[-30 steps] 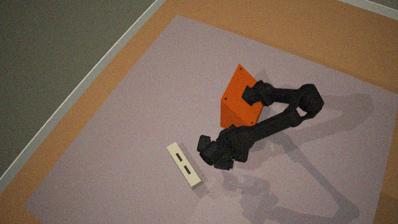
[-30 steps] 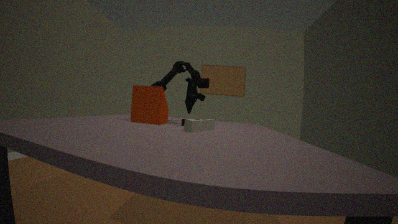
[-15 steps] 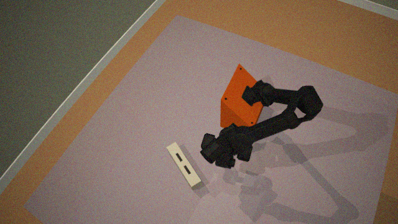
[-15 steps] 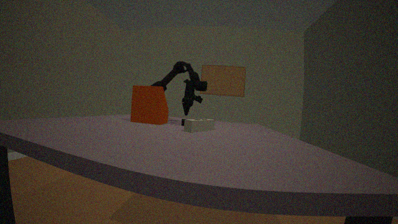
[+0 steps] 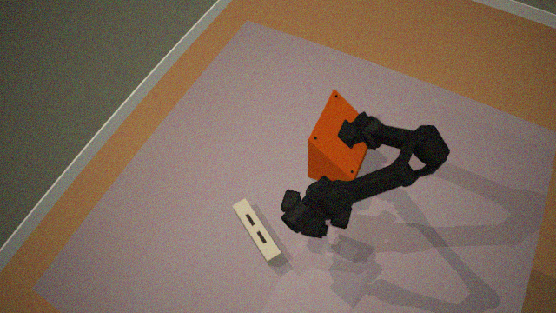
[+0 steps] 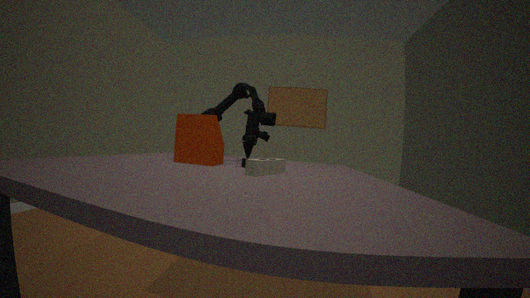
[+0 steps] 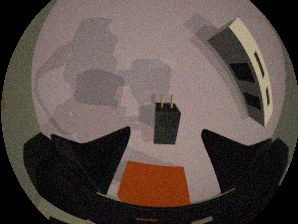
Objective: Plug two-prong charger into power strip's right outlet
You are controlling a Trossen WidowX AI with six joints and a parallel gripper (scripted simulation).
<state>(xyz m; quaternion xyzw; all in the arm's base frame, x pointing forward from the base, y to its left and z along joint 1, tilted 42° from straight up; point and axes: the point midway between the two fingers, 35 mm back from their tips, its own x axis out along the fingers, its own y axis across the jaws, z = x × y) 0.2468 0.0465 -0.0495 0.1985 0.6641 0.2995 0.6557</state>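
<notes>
The dark two-prong charger is 10 mm ahead of my gripper tip and 30 mm below it.
</notes>
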